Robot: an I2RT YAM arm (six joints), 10 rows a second.
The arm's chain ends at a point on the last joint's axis. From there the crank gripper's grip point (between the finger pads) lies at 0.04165 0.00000 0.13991 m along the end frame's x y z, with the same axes.
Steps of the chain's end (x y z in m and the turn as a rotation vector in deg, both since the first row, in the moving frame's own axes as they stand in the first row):
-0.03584 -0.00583 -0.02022 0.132 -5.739 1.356
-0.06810 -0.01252 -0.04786 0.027 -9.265 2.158
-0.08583 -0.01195 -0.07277 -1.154 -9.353 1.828
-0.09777 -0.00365 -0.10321 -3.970 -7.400 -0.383
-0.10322 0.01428 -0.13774 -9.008 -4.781 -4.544
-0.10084 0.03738 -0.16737 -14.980 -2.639 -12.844
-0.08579 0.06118 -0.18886 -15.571 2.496 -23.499
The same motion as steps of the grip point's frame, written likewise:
-0.05005 -0.00534 -0.01676 0.132 -5.739 1.356
-0.09119 -0.01145 -0.04298 0.027 -9.265 2.158
-0.10918 -0.00812 -0.06790 -1.154 -9.353 1.828
-0.11609 0.00598 -0.09934 -3.970 -7.400 -0.383
-0.11423 0.03359 -0.13624 -9.008 -4.781 -4.544
-0.10418 0.06504 -0.16916 -14.980 -2.639 -12.844
-0.07577 0.07981 -0.19352 -15.571 2.496 -23.499

